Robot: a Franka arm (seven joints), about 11 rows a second.
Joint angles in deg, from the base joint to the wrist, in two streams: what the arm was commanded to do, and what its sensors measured. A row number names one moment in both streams.
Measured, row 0:
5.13 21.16 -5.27 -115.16 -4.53 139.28 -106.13
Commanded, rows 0 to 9:
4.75 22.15 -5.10 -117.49 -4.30 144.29 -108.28
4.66 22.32 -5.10 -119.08 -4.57 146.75 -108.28
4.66 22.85 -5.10 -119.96 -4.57 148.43 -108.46
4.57 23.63 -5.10 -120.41 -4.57 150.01 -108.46
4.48 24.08 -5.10 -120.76 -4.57 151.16 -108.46
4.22 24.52 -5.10 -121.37 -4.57 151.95 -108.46
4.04 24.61 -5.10 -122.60 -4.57 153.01 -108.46
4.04 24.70 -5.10 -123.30 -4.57 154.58 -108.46
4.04 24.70 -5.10 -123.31 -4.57 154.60 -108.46
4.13 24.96 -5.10 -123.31 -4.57 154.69 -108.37
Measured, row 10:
4.89 25.03 -5.43 -122.22 -4.64 152.18 -106.34
